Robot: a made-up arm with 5 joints. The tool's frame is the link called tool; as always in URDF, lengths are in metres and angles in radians. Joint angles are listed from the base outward.
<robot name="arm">
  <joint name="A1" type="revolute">
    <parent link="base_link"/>
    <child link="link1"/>
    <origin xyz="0 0 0.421" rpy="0 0 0"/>
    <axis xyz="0 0 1"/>
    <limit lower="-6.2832" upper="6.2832"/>
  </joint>
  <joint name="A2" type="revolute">
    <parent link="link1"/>
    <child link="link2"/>
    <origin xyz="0 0 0" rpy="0 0 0"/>
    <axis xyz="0 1 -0.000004"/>
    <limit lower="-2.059" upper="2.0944"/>
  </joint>
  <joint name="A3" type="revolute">
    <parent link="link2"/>
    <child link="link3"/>
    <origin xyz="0.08 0 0.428" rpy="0 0 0"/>
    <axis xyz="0 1 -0.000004"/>
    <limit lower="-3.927" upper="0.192"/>
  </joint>
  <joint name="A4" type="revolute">
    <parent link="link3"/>
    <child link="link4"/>
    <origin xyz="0.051 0 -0.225" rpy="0 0 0"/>
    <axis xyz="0 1 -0.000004"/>
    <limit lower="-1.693" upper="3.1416"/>
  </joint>
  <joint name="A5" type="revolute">
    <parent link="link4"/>
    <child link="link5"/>
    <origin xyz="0.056 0 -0.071" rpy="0 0 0"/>
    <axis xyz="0 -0.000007 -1"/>
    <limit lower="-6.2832" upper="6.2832"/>
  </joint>
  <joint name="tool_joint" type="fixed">
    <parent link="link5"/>
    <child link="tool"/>
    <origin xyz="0 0 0" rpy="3.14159 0 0"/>
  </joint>
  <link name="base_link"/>
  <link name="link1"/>
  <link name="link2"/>
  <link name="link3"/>
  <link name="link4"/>
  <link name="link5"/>
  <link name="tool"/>
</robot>
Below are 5 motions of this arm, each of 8 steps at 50 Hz.
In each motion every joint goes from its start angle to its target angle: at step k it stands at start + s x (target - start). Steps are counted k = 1, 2, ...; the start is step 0. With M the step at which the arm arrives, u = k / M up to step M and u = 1 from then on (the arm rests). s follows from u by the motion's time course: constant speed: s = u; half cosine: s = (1 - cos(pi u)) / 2; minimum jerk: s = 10 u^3 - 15 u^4 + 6 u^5.
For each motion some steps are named. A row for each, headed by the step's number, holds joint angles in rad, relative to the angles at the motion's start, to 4 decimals.
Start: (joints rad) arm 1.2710 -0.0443 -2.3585 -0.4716 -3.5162
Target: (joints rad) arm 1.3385 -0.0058 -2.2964 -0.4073 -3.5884
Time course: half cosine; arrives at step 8
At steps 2, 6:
2: 0.0099 0.0056 0.0091 0.0094 -0.0106
6: 0.0576 0.0329 0.0530 0.0549 -0.0616

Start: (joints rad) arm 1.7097 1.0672 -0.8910 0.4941 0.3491
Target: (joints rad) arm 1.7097 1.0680 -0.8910 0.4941 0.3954
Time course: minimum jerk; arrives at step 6
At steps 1, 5, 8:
1: 0.0000 0.0000 0.0000 0.0000 0.0016
5: 0.0000 0.0008 0.0000 0.0000 0.0447
8: 0.0000 0.0008 0.0000 0.0000 0.0463

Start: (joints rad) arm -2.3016 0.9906 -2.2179 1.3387 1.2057
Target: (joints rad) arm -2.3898 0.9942 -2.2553 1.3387 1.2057
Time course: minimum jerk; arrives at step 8
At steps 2, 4, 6, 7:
2: -0.0091 0.0004 -0.0039 0.0000 0.0000
4: -0.0441 0.0018 -0.0187 0.0000 0.0000
6: -0.0791 0.0032 -0.0335 0.0000 0.0000
7: -0.0868 0.0035 -0.0368 0.0000 0.0000

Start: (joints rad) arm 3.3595 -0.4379 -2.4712 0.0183 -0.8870
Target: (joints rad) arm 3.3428 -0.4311 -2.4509 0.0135 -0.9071
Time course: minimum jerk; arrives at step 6
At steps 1, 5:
1: -0.0006 0.0002 0.0007 -0.0002 -0.0007
5: -0.0161 0.0066 0.0196 -0.0046 -0.0194

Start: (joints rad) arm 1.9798 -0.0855 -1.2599 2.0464 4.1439
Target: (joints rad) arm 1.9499 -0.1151 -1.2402 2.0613 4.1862
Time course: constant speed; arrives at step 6
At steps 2, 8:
2: -0.0100 -0.0099 0.0066 0.0050 0.0141
8: -0.0299 -0.0296 0.0197 0.0149 0.0423

